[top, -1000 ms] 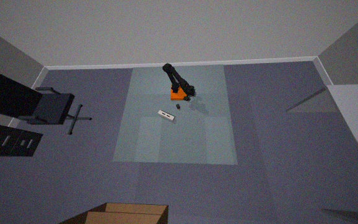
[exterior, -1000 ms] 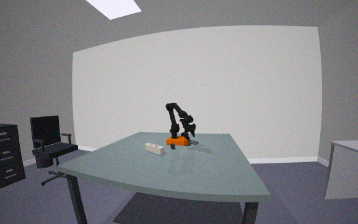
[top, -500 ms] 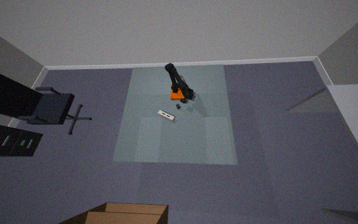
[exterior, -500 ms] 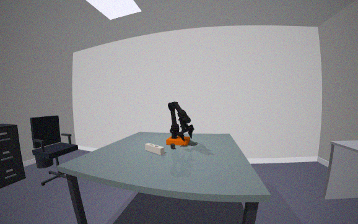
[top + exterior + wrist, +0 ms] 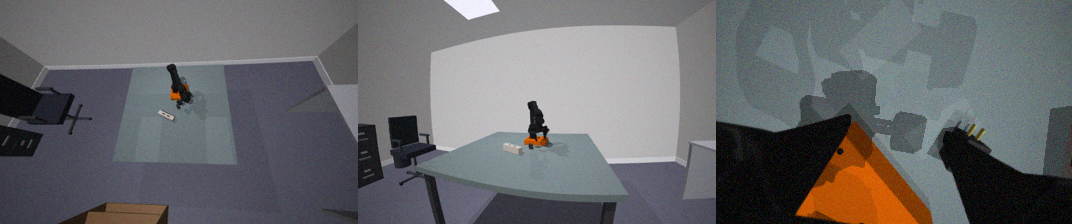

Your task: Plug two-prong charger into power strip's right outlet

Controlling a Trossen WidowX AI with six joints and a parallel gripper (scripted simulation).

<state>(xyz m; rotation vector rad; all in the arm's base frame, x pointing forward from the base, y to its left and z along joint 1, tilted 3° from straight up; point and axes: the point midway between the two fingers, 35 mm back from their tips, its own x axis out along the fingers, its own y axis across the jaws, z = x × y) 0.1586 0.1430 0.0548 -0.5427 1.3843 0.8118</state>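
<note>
My gripper tip is now 8 cm to the left of the black two-prong charger, 6 cm short of it and 5 cm above it.
</note>
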